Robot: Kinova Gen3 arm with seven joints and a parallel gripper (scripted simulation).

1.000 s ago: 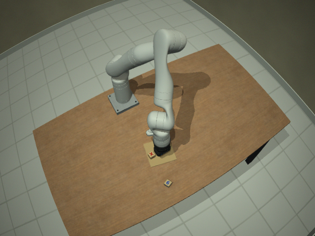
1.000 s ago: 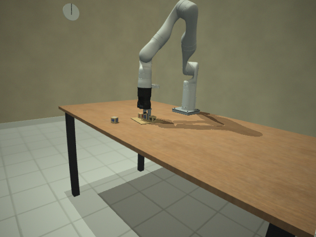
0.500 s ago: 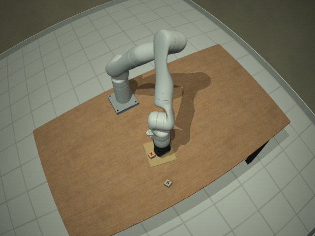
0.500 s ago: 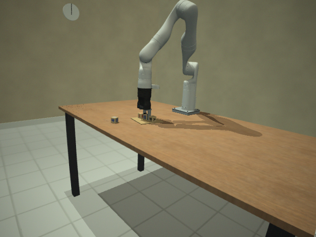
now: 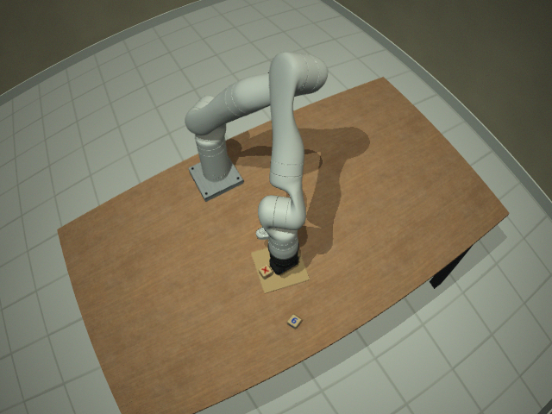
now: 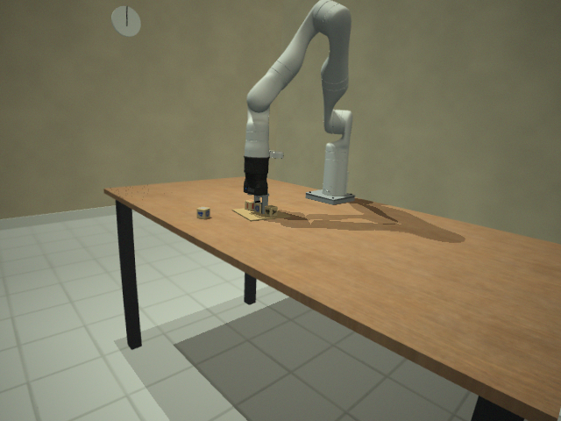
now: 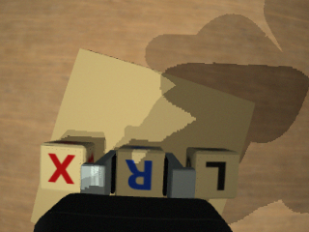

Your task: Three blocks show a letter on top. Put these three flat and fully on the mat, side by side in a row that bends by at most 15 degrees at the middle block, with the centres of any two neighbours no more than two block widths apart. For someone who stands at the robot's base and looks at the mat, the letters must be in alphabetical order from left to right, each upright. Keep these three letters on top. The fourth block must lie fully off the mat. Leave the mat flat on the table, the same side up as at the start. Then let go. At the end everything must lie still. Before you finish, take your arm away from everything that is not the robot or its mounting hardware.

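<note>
The mat is 2 cm below my hand. Also, from my hand: block: 18 cm ahead, 4 cm to the right, 1 cm below.
</note>
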